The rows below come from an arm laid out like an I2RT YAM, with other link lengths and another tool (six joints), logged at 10 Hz.
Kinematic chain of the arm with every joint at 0, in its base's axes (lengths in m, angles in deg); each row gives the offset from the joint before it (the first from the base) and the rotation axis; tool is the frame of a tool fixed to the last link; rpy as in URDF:
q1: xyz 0 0 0.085 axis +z
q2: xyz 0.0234 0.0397 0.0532 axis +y
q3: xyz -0.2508 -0.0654 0 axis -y
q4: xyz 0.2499 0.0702 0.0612 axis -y
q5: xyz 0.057 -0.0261 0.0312 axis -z
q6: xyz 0.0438 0 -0.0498 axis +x
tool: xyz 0.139 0.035 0.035 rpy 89.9 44.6 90
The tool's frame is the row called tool.
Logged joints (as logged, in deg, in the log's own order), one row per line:
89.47 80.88 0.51 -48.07 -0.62 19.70
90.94 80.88 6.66 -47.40 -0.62 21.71
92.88 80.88 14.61 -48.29 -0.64 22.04
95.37 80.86 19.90 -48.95 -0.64 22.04
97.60 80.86 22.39 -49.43 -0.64 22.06
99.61 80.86 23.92 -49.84 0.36 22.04
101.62 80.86 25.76 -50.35 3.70 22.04
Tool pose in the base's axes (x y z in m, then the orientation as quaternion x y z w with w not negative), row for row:
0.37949 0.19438 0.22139 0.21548 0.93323 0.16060 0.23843
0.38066 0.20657 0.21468 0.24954 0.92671 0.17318 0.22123
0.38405 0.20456 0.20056 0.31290 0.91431 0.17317 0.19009
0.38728 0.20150 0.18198 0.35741 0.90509 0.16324 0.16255
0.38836 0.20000 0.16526 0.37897 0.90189 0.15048 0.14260
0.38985 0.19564 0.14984 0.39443 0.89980 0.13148 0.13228
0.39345 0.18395 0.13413 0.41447 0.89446 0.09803 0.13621
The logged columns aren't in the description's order. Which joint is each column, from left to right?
Columns, left to right: q2, q3, q6, q4, q5, q1.
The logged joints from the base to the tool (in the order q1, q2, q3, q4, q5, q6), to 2 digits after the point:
19.70 89.47 80.88 -48.07 -0.62 0.51
21.71 90.94 80.88 -47.40 -0.62 6.66
22.04 92.88 80.88 -48.29 -0.64 14.61
22.04 95.37 80.86 -48.95 -0.64 19.90
22.06 97.60 80.86 -49.43 -0.64 22.39
22.04 99.61 80.86 -49.84 0.36 23.92
22.04 101.62 80.86 -50.35 3.70 25.76

